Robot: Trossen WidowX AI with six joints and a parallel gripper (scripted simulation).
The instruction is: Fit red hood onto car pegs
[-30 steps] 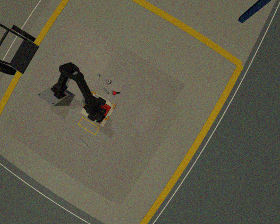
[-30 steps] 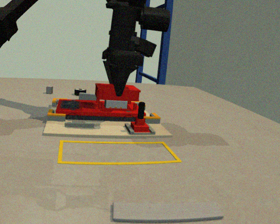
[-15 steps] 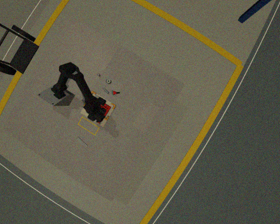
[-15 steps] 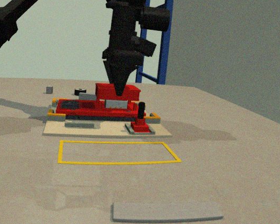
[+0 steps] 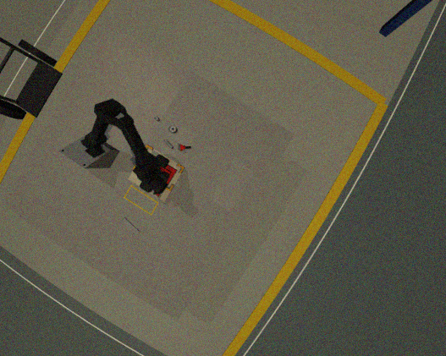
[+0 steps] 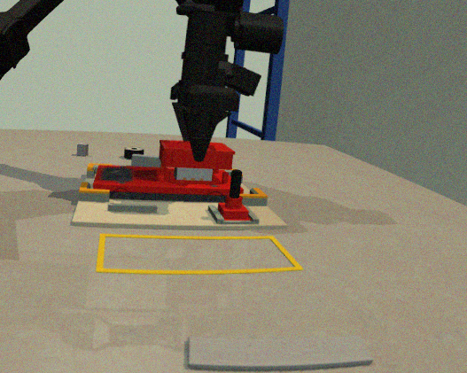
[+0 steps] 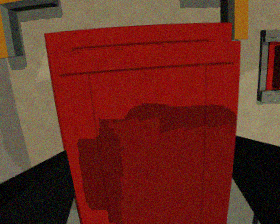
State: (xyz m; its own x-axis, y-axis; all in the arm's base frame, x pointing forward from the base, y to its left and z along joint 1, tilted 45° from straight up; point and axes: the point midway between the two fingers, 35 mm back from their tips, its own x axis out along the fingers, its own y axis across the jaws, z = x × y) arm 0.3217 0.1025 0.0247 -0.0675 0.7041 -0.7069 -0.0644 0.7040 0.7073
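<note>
The grey engine block is 30 mm below my gripper tip. Round my gripper tip: hood (10 mm above).
</note>
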